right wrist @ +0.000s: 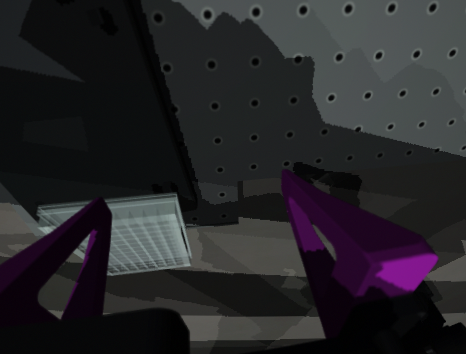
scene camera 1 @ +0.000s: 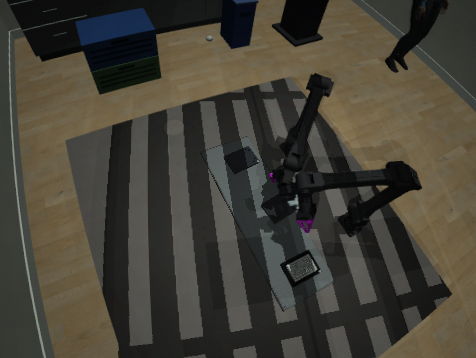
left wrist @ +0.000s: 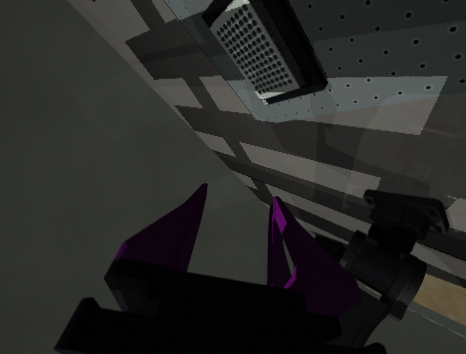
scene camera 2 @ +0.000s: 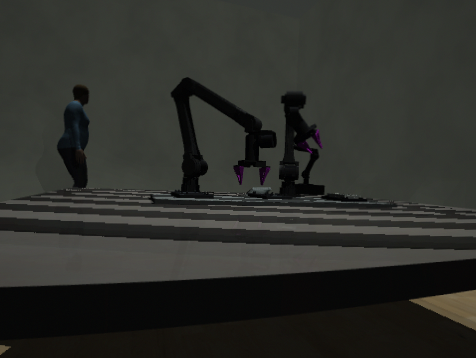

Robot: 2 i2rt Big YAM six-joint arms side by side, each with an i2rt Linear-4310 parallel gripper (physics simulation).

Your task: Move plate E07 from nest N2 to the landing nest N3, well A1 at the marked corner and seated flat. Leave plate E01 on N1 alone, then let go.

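Note:
Clear plate E07 [scene camera 1: 293, 201] [scene camera 2: 260, 191] [right wrist: 150, 235] is at the edge of the dark middle nest [scene camera 1: 274, 208] [right wrist: 95, 130]; it looks off-centre and slanted in the right wrist view, and its seating is unclear. My right gripper [scene camera 2: 251, 183] [right wrist: 194, 191] is open and empty above it, with one finger across the plate's left part in the right wrist view. My left gripper [scene camera 1: 306, 229] [scene camera 2: 316, 150] [left wrist: 239, 196] is half open, empty and raised. White plate E01 [scene camera 1: 302, 268] [left wrist: 257, 57] sits in a black nest at the bottom. An empty dark nest [scene camera 1: 242, 159] lies at the top. Labels are unreadable.
A long perforated board [scene camera 1: 220, 167] [right wrist: 255, 80] carries the nests on a striped surface. In scene camera 1 both arms cross close together over its middle, casting shadows and hiding much of the middle nest. A person [scene camera 2: 75, 130] stands in the background.

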